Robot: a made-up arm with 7 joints.
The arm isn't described. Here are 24 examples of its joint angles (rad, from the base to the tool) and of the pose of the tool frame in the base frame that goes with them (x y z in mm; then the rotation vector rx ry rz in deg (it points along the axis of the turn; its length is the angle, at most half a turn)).
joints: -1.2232 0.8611 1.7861 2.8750 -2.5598 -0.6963 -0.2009
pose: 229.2 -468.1 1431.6 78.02 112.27 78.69
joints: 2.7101 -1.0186 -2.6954 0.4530 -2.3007 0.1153 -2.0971
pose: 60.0 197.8 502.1 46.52 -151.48 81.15
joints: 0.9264 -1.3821 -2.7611 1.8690 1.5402 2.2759 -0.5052
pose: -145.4 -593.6 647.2 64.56 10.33 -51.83
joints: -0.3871 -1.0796 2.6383 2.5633 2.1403 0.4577 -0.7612
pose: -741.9 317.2 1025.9 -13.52 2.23 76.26
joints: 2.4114 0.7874 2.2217 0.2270 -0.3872 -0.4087 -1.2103
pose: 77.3 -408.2 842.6 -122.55 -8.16 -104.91
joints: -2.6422 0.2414 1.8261 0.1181 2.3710 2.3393 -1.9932
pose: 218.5 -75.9 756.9 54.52 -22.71 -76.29
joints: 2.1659 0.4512 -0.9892 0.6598 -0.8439 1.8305 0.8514
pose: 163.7 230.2 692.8 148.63 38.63 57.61
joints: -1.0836 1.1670 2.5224 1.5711 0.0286 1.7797 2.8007
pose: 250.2 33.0 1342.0 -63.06 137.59 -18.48
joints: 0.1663 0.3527 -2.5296 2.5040 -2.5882 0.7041 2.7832
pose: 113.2 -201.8 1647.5 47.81 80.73 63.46
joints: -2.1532 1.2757 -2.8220 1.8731 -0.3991 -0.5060 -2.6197
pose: -439.3 -306.4 1424.2 17.03 46.62 104.95
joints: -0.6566 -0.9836 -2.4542 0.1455 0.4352 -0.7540 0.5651
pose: -106.3 -216.5 543.1 -94.52 -55.17 59.97
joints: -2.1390 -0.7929 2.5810 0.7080 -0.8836 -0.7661 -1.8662
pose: 299.4 155.0 510.7 -34.68 -147.48 68.60
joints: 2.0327 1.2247 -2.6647 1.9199 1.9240 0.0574 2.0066
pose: 28.0 363.2 1462.7 66.16 49.69 8.28
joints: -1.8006 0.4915 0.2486 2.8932 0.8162 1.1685 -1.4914
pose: -38.8 -456.8 1484.0 -114.75 -34.80 -104.55
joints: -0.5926 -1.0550 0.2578 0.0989 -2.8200 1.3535 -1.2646
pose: 278.0 -122.8 953.8 76.63 -6.49 -76.84
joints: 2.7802 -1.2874 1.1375 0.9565 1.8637 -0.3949 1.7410
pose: -227.2 -393.1 1110.8 -87.28 84.64 96.98
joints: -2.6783 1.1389 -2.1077 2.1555 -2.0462 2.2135 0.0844
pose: -549.2 -26.8 1258.0 -27.88 -13.03 -150.79
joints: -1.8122 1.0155 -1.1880 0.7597 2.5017 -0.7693 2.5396
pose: -348.6 86.9 698.8 -11.64 147.94 -1.30
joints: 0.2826 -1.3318 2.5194 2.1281 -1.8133 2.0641 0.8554
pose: -700.9 12.5 768.2 24.24 -94.15 -78.10
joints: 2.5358 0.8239 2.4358 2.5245 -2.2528 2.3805 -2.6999
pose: -439.1 187.0 1377.9 -79.10 83.33 -36.83
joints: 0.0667 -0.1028 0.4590 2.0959 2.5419 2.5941 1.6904
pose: 99.2 173.6 1479.2 -84.94 42.10 80.01
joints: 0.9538 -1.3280 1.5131 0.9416 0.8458 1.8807 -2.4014
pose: -363.1 187.9 799.4 7.42 95.35 -112.33
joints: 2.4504 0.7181 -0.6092 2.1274 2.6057 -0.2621 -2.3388
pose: -385.6 585.7 1015.2 -15.19 -54.76 6.66
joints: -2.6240 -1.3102 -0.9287 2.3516 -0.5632 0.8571 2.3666
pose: 398.8 531.6 1253.2 -43.51 138.89 40.55
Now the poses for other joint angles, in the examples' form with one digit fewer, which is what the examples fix.
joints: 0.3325 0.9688 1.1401 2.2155 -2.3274 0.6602 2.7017
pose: 452 532 1150 4.8 30.1 -61.1
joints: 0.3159 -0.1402 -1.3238 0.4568 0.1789 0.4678 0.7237
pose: 236 -311 671 -19.2 120.3 -97.5
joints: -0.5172 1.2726 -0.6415 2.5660 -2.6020 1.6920 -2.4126
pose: 605 -443 981 30.5 -91.5 -113.2
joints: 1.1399 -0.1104 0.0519 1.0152 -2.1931 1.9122 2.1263
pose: 193 417 1057 -8.2 -49.2 -126.3
